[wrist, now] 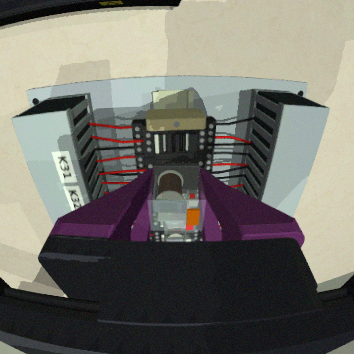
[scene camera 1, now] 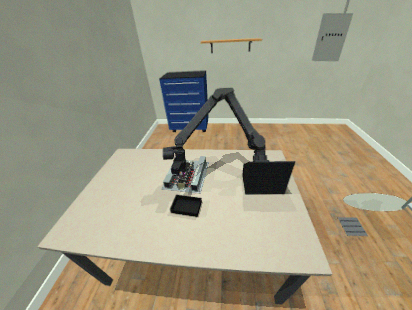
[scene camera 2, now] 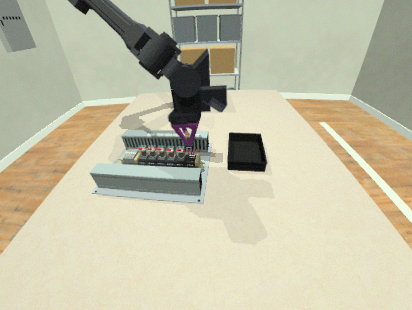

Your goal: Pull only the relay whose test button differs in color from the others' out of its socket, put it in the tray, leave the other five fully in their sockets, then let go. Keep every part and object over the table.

Labels:
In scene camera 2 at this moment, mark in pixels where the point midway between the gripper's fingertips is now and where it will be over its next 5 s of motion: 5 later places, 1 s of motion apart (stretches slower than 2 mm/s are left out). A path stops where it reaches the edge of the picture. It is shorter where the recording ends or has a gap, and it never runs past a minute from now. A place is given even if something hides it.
My gripper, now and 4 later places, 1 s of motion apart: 189, 143; 221, 119; 255, 124; 250, 141; 256, 100

